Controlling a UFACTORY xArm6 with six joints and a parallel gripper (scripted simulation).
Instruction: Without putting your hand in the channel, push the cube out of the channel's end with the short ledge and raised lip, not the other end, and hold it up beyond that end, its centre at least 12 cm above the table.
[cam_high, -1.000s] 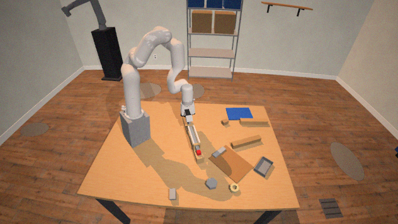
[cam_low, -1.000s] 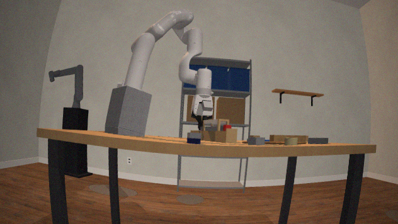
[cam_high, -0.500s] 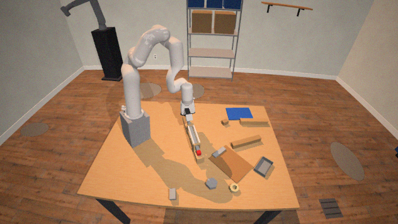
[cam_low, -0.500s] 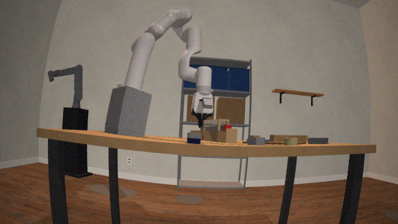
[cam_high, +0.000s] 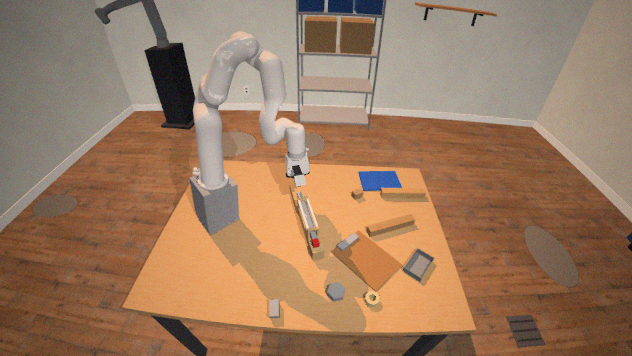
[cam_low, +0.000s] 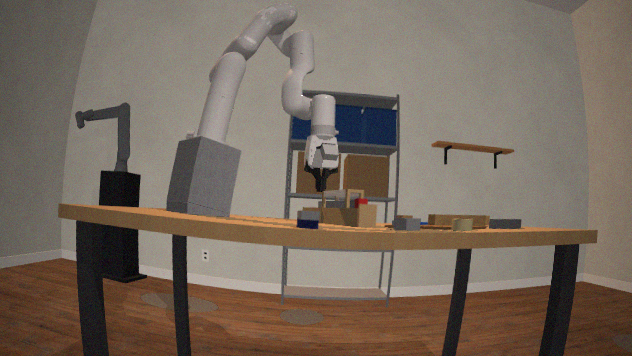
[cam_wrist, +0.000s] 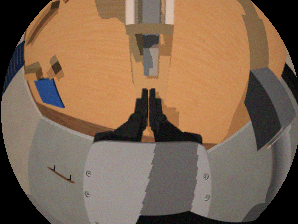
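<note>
The small red cube lies 28 cm to the right of my hand, 13 cm ahead of it and 6 cm below it. From my hand the other things lie so: brown block: 28 cm ahead, 10 cm below, 7 cm to the left; blue mat: 39 cm ahead, 21 cm to the left, 11 cm below; wooden channel: 16 cm to the right, 7 cm ahead, 6 cm below.
</note>
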